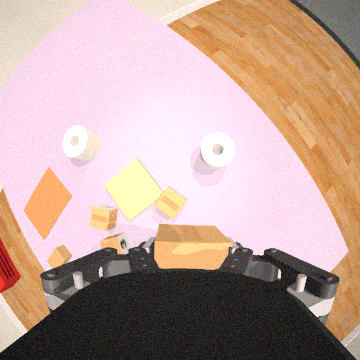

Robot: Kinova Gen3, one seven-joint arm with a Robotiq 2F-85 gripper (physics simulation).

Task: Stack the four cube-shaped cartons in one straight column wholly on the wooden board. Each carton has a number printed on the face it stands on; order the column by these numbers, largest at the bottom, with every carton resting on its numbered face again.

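Places are measured from the arm's base along level axes (x back, y right, z up), in centimetres.
Where they show: gripper, fingertip midpoint: (189, 247).
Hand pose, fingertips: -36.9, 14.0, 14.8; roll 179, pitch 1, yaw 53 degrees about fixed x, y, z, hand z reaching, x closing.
Note:
After its pixels a point has its place, as x, y, z.
My gripper (189, 247) {-36.9, 14.0, 14.8} is shut on a tan carton (185, 234) {-38.4, 14.8, 16.4}, held above the pink surface; its underside and any number are hidden. The pale yellow square board (133, 188) {-49.9, 4.5, -16.3} lies flat near the middle left. A carton with a tape strip (171, 203) {-40.9, 10.9, -12.1} sits at the board's right corner; I cannot tell whether it touches. Another taped carton (103, 218) {-48.1, -5.6, -12.1} stands below left of the board. A third carton (111, 243) {-41.8, -8.0, -12.1}, partly hidden by the left finger, shows a dark mark on a white patch on its side. A smaller plain tan block (59, 256) {-48.1, -28.2, -13.2} is at lower left.
Two white hollow cylinders (86, 143) {-65.9, 2.5, -10.4} (217, 159) {-42.3, 25.2, -10.9} stand beyond the board, left and right. A flat orange piece (48, 202) {-64.8, -23.2, -16.7} lies at the left of the pink surface (145, 105) {-66.9, 20.5, -17.5}. A red object (7, 267) shows at the left edge, beyond the surface.

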